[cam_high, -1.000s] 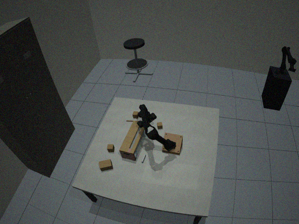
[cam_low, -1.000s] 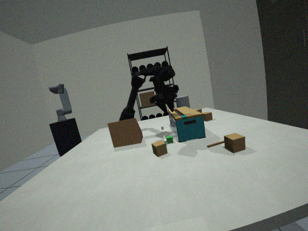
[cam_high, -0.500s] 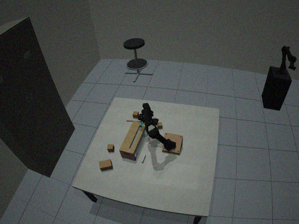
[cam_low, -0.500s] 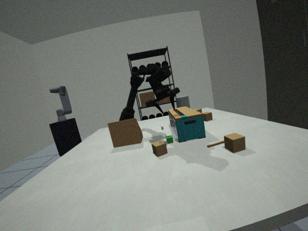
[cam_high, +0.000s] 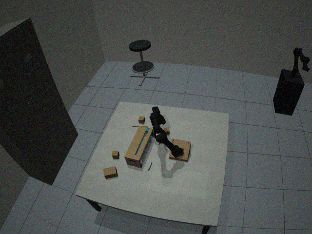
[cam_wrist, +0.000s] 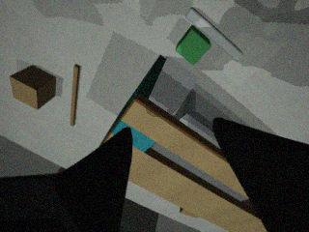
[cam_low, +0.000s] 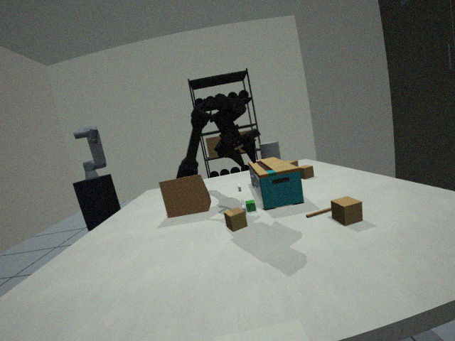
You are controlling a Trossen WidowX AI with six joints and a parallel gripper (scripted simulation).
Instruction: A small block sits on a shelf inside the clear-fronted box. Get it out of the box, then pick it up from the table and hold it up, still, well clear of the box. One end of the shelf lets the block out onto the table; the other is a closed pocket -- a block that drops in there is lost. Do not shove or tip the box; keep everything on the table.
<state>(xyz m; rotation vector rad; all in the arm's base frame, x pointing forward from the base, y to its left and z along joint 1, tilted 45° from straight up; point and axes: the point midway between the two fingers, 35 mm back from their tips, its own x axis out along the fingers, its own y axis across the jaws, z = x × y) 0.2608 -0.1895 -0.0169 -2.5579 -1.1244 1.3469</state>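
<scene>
My gripper tip is now 150 mm above the green block and 20 mm past it. From my gripper tip the other things lie so: box 160 mm to the left, 100 mm below, 60 mm ahead; thin stick 210 mm ahead, 160 mm below, 130 mm to the right.
</scene>
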